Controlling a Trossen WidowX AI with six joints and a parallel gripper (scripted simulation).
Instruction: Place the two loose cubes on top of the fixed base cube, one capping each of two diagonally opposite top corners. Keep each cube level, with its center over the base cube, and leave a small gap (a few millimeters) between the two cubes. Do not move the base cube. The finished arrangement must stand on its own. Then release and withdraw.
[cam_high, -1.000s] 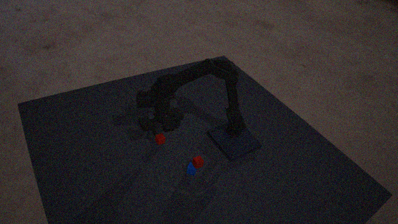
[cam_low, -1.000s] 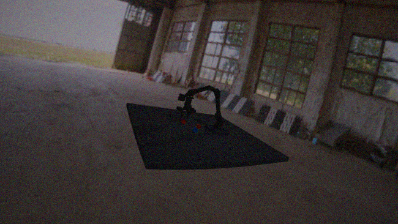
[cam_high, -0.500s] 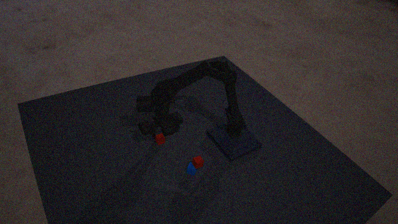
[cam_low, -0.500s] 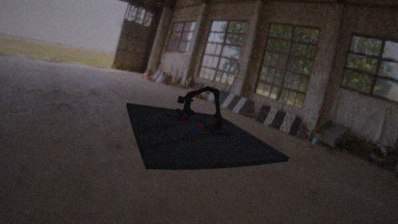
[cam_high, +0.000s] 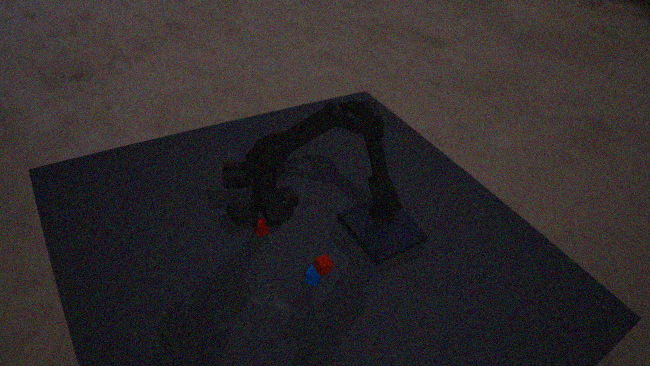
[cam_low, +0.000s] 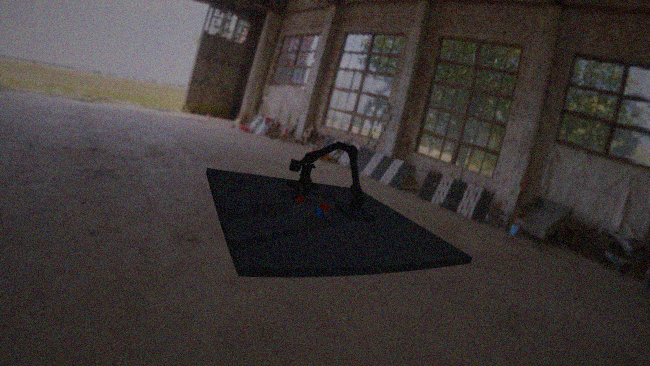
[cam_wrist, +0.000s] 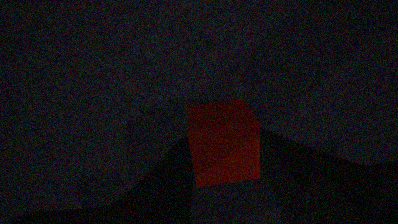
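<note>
Now: gripper tip 190 mm to the right of the red cube, 100 mm past it and 30 mm below it. Also, from my gripper tip: blue cube: 190 mm to the left, 70 mm behind.
</note>
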